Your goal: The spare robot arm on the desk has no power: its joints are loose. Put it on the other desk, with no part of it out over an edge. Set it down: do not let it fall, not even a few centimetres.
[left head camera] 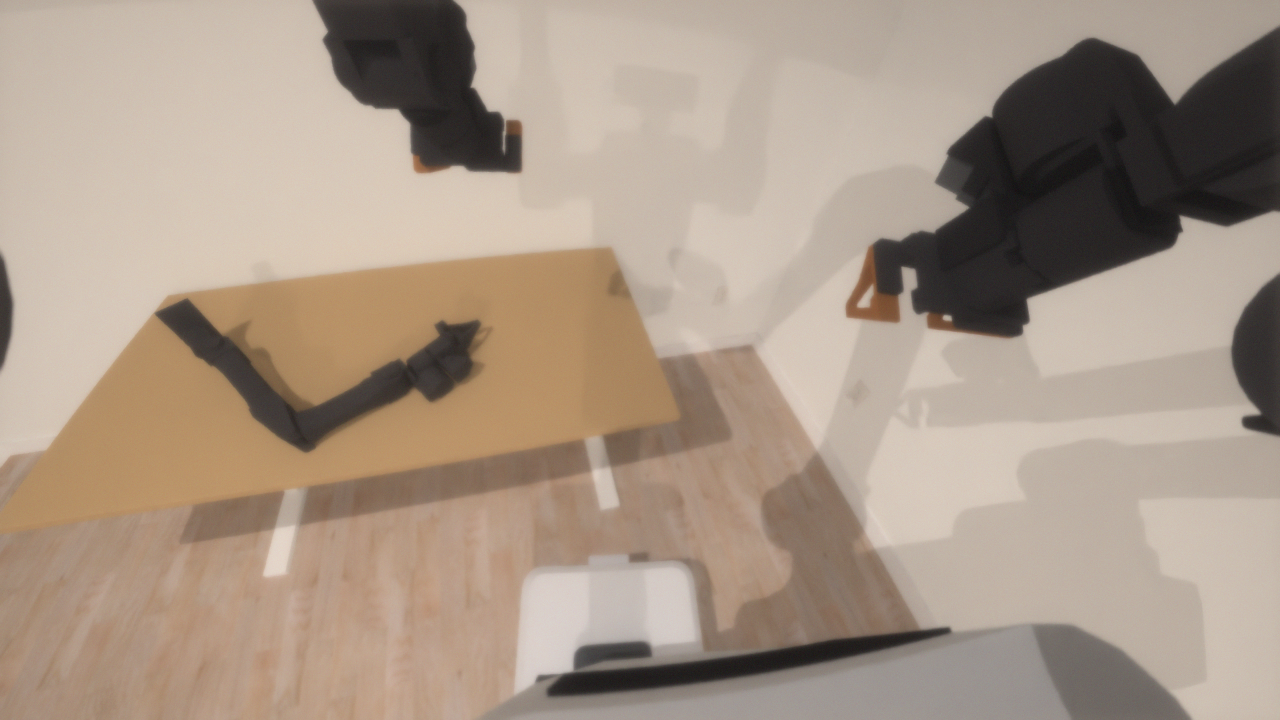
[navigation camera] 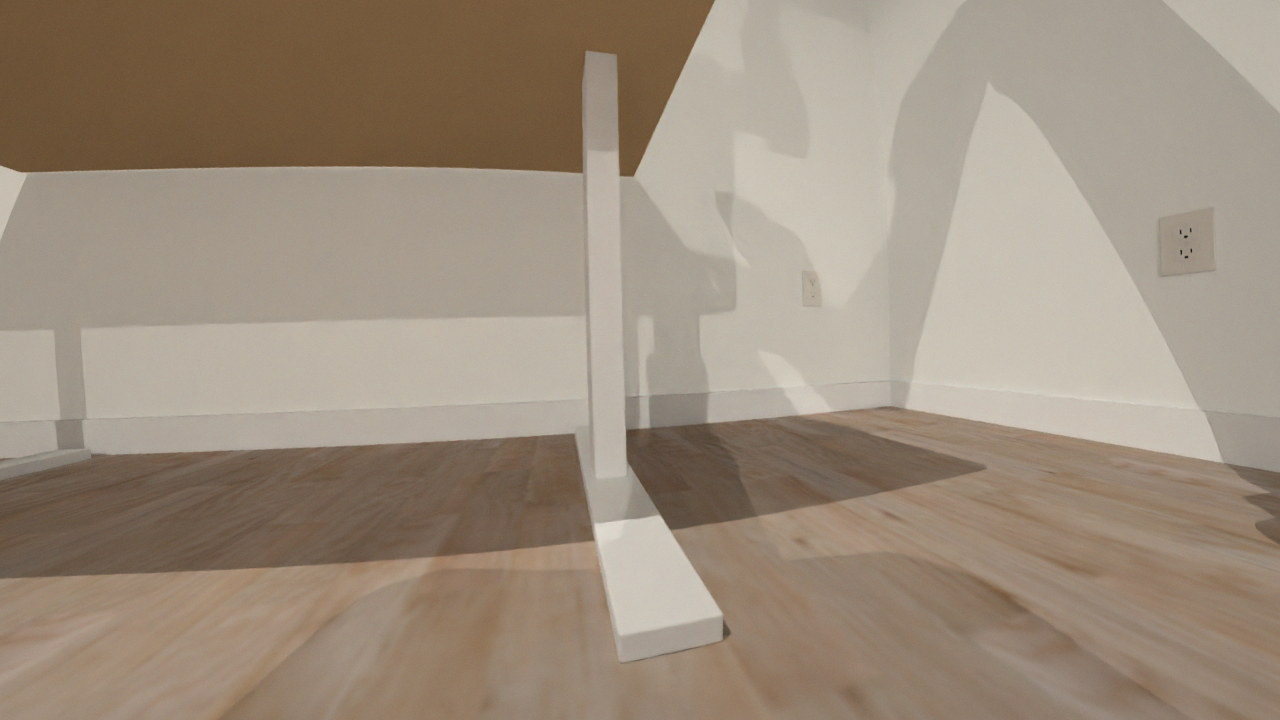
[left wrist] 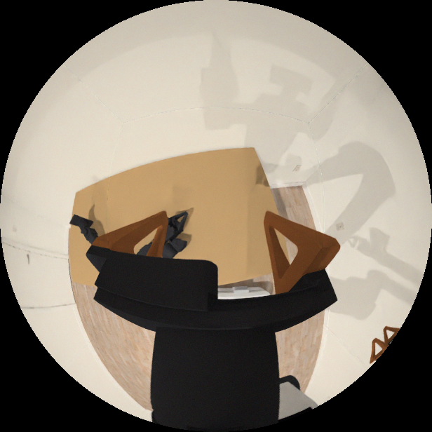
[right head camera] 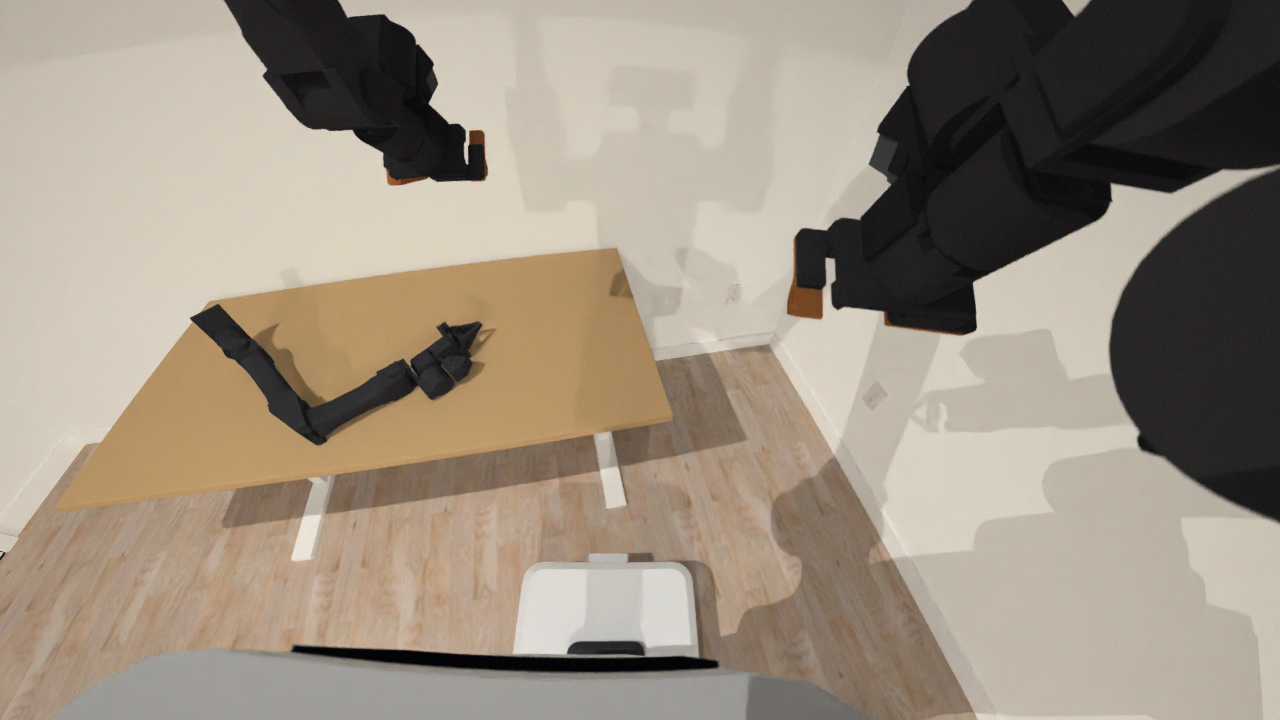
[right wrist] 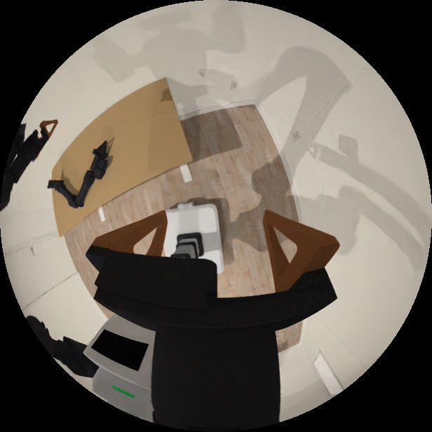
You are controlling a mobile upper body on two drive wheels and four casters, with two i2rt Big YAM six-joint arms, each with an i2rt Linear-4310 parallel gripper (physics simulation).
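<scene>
The black spare arm lies bent in a V on the wooden desk. Its elbow points to the near edge and its gripper end to the right. Its flat base end is at the far left corner, where it seems to overlap the left edge. My left gripper is open, high and apart from the arm. My right gripper is open, right of the desk in the head views. The other desk does not show in these views.
My white wheeled base stands in front of the desk's near edge. A white desk leg stands ahead, under the desk's right part. Walls run behind the desk and along the right, with a strip of floor between desk and right wall.
</scene>
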